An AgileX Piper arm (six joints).
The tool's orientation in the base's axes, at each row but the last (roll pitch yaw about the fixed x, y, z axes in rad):
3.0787 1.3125 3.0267
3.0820 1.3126 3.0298
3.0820 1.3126 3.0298
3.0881 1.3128 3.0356
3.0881 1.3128 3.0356
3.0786 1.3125 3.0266
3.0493 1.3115 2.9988
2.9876 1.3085 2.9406
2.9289 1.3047 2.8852
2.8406 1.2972 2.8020
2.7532 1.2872 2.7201
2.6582 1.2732 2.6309
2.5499 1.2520 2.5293
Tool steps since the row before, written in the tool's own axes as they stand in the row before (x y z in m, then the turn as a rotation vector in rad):
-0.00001 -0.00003 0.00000 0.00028 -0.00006 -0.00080
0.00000 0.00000 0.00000 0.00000 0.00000 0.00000
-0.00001 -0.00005 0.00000 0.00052 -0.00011 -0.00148
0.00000 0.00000 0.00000 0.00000 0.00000 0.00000
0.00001 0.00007 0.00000 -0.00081 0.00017 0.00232
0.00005 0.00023 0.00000 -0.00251 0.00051 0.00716
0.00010 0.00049 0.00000 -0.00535 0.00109 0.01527
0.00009 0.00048 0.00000 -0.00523 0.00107 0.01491
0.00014 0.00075 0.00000 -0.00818 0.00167 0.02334
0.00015 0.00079 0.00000 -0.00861 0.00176 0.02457
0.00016 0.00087 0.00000 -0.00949 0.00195 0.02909
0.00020 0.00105 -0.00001 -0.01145 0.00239 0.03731
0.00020 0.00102 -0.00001 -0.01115 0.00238 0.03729
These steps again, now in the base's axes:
0.00000 -0.00003 0.00001 -0.00085 -0.00001 -0.00007
0.00000 0.00000 0.00000 0.00000 0.00000 0.00000
0.00000 -0.00005 0.00001 -0.00157 -0.00002 -0.00013
0.00000 0.00000 0.00000 0.00000 0.00000 0.00000
0.00000 0.00007 -0.00001 0.00246 0.00003 0.00019
0.00000 0.00023 -0.00004 0.00758 0.00009 0.00061
0.00000 0.00049 -0.00009 0.01616 0.00019 0.00130
0.00000 0.00048 -0.00007 0.01578 0.00020 0.00127
0.00000 0.00076 -0.00009 0.02471 0.00030 0.00199
0.00000 0.00080 -0.00008 0.02601 0.00032 0.00209
0.00000 0.00088 -0.00006 0.03061 0.00033 0.00178
-0.00001 0.00107 -0.00005 0.03907 0.00042 0.00159
-0.00002 0.00104 -0.00001 0.03897 0.00046 0.00130

